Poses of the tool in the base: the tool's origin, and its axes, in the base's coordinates. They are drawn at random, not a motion.
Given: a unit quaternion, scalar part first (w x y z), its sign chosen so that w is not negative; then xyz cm.
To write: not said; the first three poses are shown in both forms.
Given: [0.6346 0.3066 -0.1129 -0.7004 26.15 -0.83 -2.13]
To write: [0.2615 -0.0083 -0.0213 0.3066 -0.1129 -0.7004 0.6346]
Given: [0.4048 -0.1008 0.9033 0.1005 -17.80 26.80 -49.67]
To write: [-0.1780 0.2680 -0.4967 -0.1008 0.9033 0.1005 0.4048]
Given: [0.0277 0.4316 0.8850 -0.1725 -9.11 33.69 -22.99]
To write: [-0.0911 0.3369 -0.2299 0.4316 0.8850 -0.1725 0.0277]
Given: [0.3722 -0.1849 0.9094 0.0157 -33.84 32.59 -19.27]
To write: [-0.3384 0.3259 -0.1927 -0.1849 0.9094 0.0157 0.3722]
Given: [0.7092 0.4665 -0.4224 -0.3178 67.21 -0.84 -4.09]
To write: [0.6721 -0.0084 -0.0409 0.4665 -0.4224 -0.3178 0.7092]
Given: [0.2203 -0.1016 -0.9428 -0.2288 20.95 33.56 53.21]
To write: [0.2095 0.3356 0.5321 -0.1016 -0.9428 -0.2288 0.2203]
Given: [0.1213 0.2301 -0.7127 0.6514 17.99 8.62 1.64]
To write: [0.1799 0.0862 0.0164 0.2301 -0.7127 0.6514 0.1213]
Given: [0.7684 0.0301 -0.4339 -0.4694 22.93 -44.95 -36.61]
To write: [0.2293 -0.4495 -0.3661 0.0301 -0.4339 -0.4694 0.7684]
